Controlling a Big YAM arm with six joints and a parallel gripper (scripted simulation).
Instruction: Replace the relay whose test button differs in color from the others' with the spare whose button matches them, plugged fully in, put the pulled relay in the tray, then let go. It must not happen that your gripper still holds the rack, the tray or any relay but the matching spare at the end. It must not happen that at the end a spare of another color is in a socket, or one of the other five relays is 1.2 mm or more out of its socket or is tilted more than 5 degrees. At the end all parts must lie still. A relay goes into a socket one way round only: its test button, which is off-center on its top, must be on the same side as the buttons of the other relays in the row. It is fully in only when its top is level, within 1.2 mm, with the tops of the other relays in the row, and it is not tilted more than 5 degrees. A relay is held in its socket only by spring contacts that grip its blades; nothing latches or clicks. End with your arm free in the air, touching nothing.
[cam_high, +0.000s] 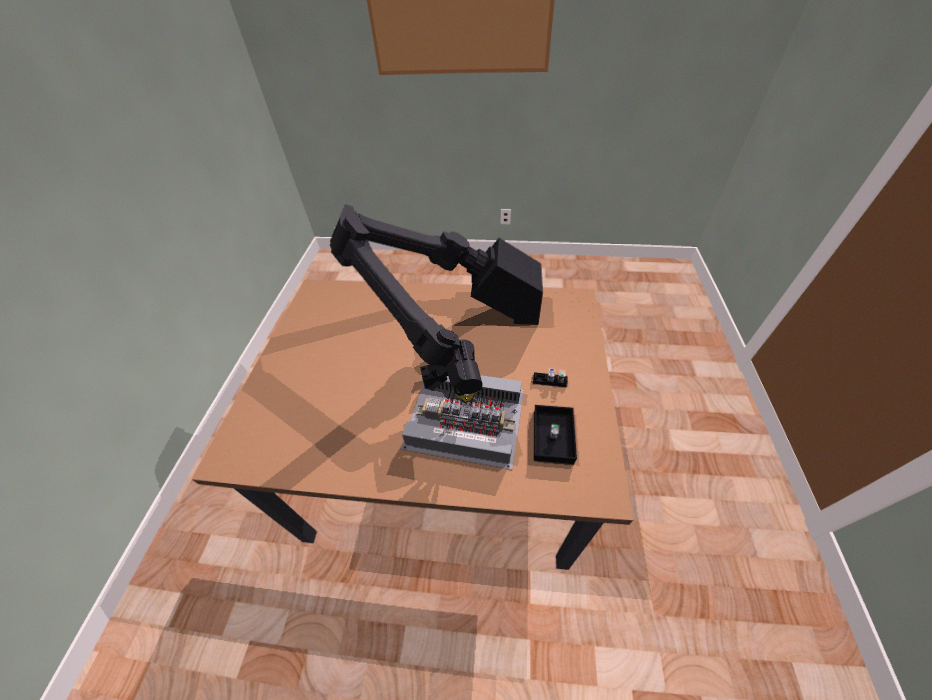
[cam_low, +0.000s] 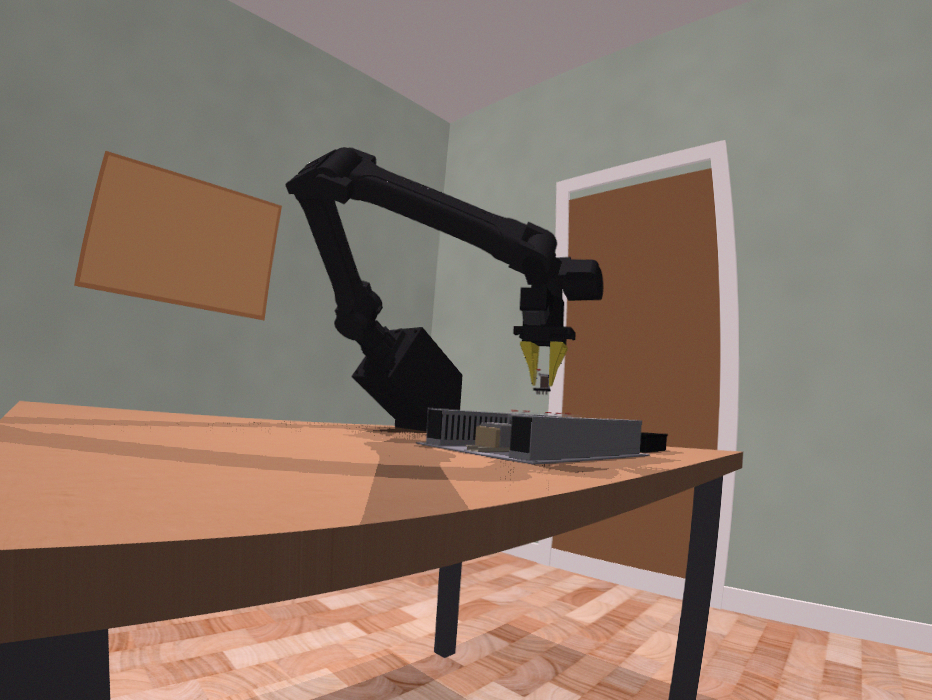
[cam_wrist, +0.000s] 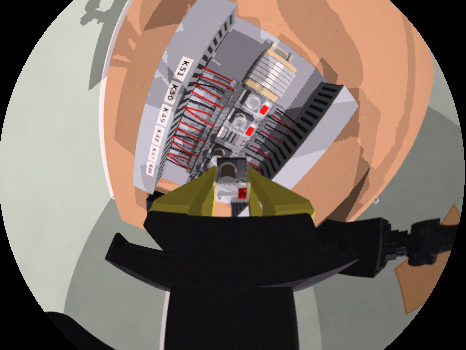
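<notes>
My gripper is now 12 cm above the grey relay panel and 1 cm to the left of it. Round my hand: black tray (25 cm to the left, 11 cm below, 7 cm ahead).
</notes>
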